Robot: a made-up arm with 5 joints.
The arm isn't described. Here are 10 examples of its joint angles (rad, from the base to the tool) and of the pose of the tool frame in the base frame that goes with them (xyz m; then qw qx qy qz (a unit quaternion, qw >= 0)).
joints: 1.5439 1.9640 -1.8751 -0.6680 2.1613
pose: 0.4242 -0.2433 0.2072 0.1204 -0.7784 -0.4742 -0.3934
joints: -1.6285 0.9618 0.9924 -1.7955 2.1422
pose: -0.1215 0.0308 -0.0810 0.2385 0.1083 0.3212 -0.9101
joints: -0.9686 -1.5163 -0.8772 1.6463 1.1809
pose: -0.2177 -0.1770 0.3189 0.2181 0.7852 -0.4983 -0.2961
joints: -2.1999 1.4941 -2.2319 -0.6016 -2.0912
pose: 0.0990 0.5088 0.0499 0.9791 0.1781 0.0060 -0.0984
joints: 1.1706 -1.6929 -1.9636 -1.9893 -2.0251
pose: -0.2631 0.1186 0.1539 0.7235 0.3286 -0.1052 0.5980
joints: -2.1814 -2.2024 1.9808 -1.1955 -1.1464
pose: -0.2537 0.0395 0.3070 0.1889 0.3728 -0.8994 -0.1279
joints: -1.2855 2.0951 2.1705 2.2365 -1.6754
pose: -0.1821 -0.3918 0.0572 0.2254 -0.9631 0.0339 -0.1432
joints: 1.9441 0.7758 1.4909 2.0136 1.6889
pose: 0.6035 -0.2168 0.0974 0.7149 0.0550 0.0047 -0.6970
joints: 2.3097 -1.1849 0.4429 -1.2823 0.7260
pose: 0.1358 0.0692 -0.0940 0.8472 -0.4823 -0.1703 0.1439
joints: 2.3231 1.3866 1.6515 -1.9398 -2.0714
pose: 0.0547 -0.1240 0.1703 0.1196 -0.7460 0.6226 0.2037
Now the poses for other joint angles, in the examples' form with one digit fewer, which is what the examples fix.
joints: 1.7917 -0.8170 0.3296 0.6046 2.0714
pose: -0.269 -0.106 0.277 0.413 -0.247 0.696 0.533
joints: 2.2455 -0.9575 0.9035 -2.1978 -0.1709
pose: 0.324 0.056 0.120 0.504 -0.525 -0.685 -0.021
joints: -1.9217 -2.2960 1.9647 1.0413 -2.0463
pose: 0.133 -0.364 -0.008 0.170 -0.930 -0.024 0.324
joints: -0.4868 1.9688 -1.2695 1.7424 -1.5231
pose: 0.043 0.166 0.092 0.980 0.153 0.030 -0.125
